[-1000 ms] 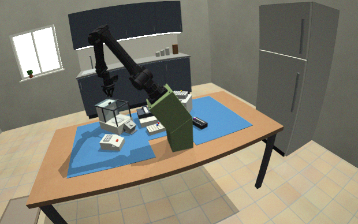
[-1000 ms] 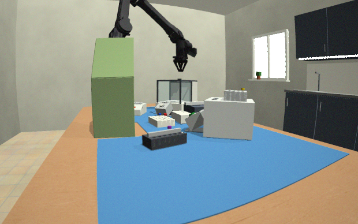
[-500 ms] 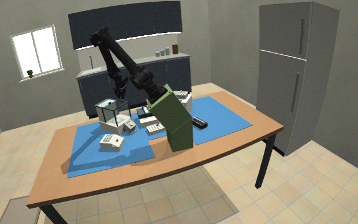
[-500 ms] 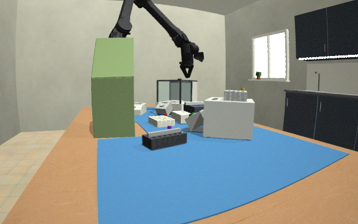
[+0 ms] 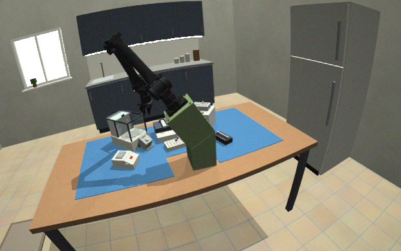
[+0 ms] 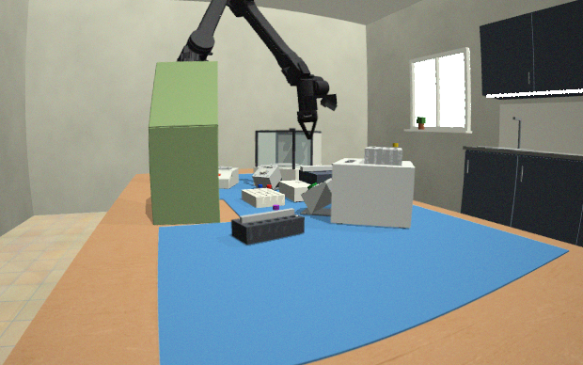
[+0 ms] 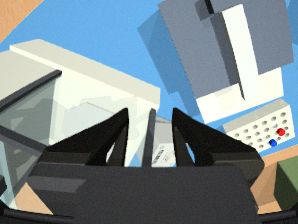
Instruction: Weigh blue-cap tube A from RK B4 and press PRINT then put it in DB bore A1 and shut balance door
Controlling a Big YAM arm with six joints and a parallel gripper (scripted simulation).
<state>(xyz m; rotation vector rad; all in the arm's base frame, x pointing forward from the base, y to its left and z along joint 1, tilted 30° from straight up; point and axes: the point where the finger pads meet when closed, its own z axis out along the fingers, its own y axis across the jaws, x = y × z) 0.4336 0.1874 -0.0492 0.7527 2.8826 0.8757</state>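
Right now my hand is 21 cm past the tube rack RK, 14 cm to the left of it and 17 cm above it. From my hand the other things lie so: dark spectrophotometer 2 cm behind, 11 cm to the right, 12 cm below; then dry block DB 28 cm behind, 21 cm to the left, 16 cm below; then white round key 15 cm behind, 4 cm to the left, 12 cm below.
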